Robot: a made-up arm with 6 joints.
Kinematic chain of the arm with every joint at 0, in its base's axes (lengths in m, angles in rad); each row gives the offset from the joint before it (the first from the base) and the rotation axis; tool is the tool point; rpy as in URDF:
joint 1: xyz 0 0 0.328 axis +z
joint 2: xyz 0 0 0 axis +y
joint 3: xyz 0.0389 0 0.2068 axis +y
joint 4: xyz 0.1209 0 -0.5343 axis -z
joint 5: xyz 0 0 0 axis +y
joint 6: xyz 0.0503 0 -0.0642 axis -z
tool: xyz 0 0 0 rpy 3.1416 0 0
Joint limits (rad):
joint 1: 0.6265..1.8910
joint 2: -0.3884..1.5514
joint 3: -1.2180..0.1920
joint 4: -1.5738..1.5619
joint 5: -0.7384..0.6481
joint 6: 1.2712..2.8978
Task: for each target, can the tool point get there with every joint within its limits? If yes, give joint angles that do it. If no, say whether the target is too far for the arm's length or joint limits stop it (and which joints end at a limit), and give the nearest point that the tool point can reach.
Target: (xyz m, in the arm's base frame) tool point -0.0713 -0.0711 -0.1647
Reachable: yes | joints 0.7946 1.1408 -0.3538 -0.0224 0.0226 2.0320
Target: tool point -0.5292 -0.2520 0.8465
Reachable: no: joint limits stop it (at a limit: joint 1, joint 2, joint 3, joint 4) | nearest point -0.3517 -0.2236 0.2792 | short by 0.595 m
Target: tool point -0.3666 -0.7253 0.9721
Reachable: no: too far | nearest point -0.1894 -0.3748 0.2798 | short by 0.796 m
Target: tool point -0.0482 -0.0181 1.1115
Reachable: no: joint limits stop it (at a limit: joint 1, joint 2, joint 3, joint 5) | nearest point -0.1654 0.4699 0.7543 | short by 0.616 m
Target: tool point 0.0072 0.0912 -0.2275
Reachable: yes | joints 1.3139 1.2325 -0.7048 -0.2181 -0.4954 2.5893
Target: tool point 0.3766 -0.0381 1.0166
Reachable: no: joint limits stop it (at a limit: joint 1, joint 2, joint 3, joint 5) | nearest point 0.4315 0.2543 0.7397 | short by 0.406 m
